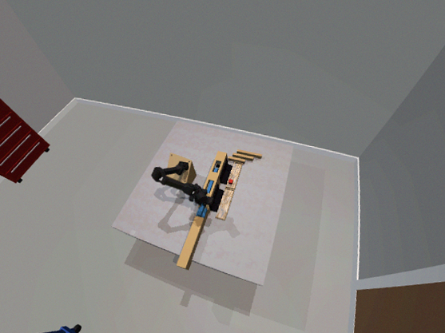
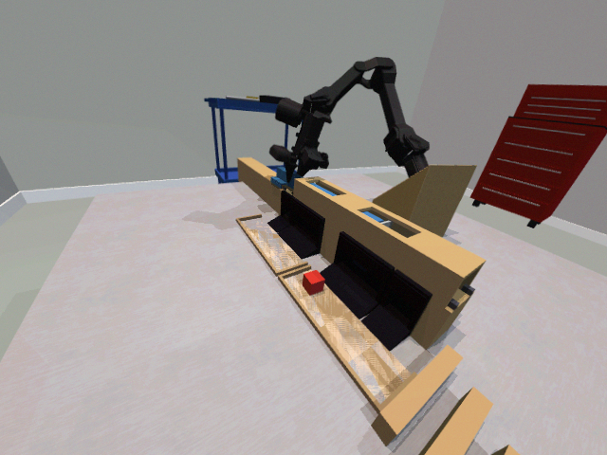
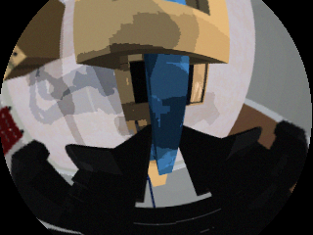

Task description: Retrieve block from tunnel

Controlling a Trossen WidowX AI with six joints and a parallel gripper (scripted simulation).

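My gripper tip is now 2 cm short of the tan covered tunnel, 5 cm to the right of it and 5 cm above it.
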